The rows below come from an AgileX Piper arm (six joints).
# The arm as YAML. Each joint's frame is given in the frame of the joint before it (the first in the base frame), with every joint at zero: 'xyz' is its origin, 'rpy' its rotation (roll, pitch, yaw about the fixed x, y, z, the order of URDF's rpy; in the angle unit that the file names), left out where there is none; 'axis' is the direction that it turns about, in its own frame. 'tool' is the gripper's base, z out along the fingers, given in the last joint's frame.
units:
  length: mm
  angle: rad
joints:
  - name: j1
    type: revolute
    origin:
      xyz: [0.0, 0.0, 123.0]
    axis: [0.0, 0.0, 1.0]
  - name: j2
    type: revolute
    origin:
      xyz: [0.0, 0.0, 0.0]
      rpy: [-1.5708, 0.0, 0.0]
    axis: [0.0, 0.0, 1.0]
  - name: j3
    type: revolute
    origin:
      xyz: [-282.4, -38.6, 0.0]
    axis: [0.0, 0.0, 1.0]
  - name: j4
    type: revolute
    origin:
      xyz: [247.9, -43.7, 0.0]
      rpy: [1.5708, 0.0, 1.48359]
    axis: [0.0, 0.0, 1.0]
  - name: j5
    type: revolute
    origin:
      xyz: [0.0, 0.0, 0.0]
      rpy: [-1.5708, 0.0, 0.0]
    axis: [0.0, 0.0, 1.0]
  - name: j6
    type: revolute
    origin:
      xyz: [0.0, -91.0, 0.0]
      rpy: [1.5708, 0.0, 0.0]
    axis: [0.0, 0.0, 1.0]
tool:
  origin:
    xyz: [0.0, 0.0, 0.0]
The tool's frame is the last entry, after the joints.
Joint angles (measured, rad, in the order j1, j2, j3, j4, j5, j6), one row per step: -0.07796, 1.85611, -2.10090, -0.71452, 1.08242, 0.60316; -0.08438, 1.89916, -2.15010, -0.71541, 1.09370, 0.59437; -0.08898, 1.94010, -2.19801, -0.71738, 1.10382, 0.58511; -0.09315, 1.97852, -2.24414, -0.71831, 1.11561, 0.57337; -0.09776, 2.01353, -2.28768, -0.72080, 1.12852, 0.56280; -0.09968, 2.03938, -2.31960, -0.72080, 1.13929, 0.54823; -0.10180, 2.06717, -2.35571, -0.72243, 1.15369, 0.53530; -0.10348, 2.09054, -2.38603, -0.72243, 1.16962, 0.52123; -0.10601, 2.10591, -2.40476, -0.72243, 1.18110, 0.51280; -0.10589, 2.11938, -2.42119, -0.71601, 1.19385, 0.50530; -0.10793, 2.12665, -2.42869, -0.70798, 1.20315, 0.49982; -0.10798, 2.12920, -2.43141, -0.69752, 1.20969, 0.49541; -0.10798, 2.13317, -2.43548, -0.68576, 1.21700, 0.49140; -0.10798, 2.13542, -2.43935, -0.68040, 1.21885, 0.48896; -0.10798, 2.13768, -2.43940, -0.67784, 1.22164, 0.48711; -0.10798, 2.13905, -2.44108, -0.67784, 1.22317, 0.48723; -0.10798, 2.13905, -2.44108, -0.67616, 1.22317, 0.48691; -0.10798, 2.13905, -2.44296, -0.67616, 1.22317, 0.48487
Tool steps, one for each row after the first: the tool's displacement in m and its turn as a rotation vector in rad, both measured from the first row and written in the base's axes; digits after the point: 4 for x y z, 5 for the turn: 0.0093, -0.0038, -0.0041, -0.00358, 0.00779, -0.00949; 0.0181, -0.0069, -0.0080, -0.00871, 0.01432, -0.01657; 0.0258, -0.0098, -0.0119, -0.01382, 0.02289, -0.02268; 0.0323, -0.0129, -0.0153, -0.01923, 0.03090, -0.03103; 0.0370, -0.0145, -0.0183, -0.02506, 0.04217, -0.03251; 0.0417, -0.0164, -0.0213, -0.03029, 0.05300, -0.03774; 0.0452, -0.0179, -0.0242, -0.03391, 0.06697, -0.04217; 0.0473, -0.0195, -0.0266, -0.03521, 0.07762, -0.04740; 0.0494, -0.0196, -0.0292, -0.02971, 0.08845, -0.04844; 0.0503, -0.0203, -0.0314, -0.02239, 0.09805, -0.04977; 0.0507, -0.0198, -0.0327, -0.01329, 0.10476, -0.04692; 0.0514, -0.0193, -0.0344, -0.00253, 0.11178, -0.04400; 0.0518, -0.0190, -0.0347, 0.00137, 0.11269, -0.04149; 0.0523, -0.0189, -0.0361, 0.00375, 0.11797, -0.04100; 0.0524, -0.0190, -0.0363, 0.00431, 0.11874, -0.04192; 0.0525, -0.0189, -0.0364, 0.00564, 0.11881, -0.04103; 0.0524, -0.0189, -0.0359, 0.00431, 0.11824, -0.03998
